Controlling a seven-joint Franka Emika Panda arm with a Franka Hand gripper.
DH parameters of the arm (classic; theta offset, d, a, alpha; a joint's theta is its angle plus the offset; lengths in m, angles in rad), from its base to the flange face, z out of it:
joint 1: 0 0.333 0 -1.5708
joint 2: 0 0 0 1.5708
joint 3: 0 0.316 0.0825 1.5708
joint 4: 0 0 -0.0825 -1.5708
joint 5: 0 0.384 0 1.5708
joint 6: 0 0 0.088 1.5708
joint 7: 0 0.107 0 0
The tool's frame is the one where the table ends.
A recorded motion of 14 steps. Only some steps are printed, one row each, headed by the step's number.
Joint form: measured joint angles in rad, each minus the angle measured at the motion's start. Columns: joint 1, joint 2, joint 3, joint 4, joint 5, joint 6, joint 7.
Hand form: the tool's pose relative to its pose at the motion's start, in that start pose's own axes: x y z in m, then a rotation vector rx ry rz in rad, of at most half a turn. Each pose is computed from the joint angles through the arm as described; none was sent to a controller.
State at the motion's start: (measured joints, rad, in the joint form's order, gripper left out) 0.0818 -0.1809 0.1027 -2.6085 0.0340 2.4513 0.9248
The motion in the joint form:
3: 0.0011 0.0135 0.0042 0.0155 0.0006 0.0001 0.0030
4: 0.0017 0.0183 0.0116 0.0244 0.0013 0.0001 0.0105
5: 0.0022 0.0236 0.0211 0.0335 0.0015 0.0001 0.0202
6: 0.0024 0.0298 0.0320 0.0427 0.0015 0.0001 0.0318
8: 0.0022 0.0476 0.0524 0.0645 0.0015 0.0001 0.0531
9: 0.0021 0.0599 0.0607 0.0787 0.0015 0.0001 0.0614
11: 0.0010 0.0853 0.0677 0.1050 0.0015 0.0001 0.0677
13: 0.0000 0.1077 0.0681 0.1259 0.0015 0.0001 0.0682
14: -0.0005 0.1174 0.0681 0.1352 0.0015 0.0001 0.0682
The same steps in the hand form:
3: 0.0010 -0.0055 -0.0003 0.0024 0.0002 -0.0020
4: -0.0001 -0.0100 -0.0017 0.0056 0.0025 -0.0021
5: -0.0020 -0.0150 -0.0030 0.0084 0.0050 -0.0023
6: -0.0044 -0.0202 -0.0038 0.0104 0.0069 -0.0019
8: -0.0082 -0.0312 -0.0045 0.0138 0.0086 -0.0011
9: -0.0089 -0.0371 -0.0046 0.0160 0.0085 -0.0011
11: -0.0069 -0.0459 -0.0037 0.0189 0.0059 -0.0011
13: -0.0034 -0.0515 -0.0018 0.0198 0.0021 -0.0001
14: -0.0017 -0.0539 -0.0010 0.0205 0.0006 0.0003

